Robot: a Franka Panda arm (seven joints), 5 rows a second.
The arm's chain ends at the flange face. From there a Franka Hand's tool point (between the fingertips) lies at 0.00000 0.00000 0.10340 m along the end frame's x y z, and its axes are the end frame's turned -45 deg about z.
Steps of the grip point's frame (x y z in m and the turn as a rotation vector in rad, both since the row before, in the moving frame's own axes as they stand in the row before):
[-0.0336 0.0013 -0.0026 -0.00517 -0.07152 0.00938]
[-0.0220 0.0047 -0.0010 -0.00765 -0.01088 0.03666]
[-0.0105 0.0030 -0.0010 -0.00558 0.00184 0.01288]
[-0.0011 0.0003 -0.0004 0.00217 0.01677 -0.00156]
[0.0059 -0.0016 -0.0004 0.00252 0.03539 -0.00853]
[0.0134 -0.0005 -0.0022 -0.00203 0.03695 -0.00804]
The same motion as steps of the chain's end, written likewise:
[-0.0180 0.0191 -0.0023 -0.05423 -0.04692 0.00938]
[-0.0120 0.0175 -0.0010 -0.01310 -0.00228 0.03666]
[-0.0058 0.0093 -0.0010 -0.00264 0.00525 0.01288]
[-0.0016 0.0024 -0.0004 0.01339 0.01032 -0.00156]
[0.0006 -0.0025 -0.0003 0.02681 0.02324 -0.00853]
[0.0063 -0.0073 -0.0021 0.02469 0.02756 -0.00804]

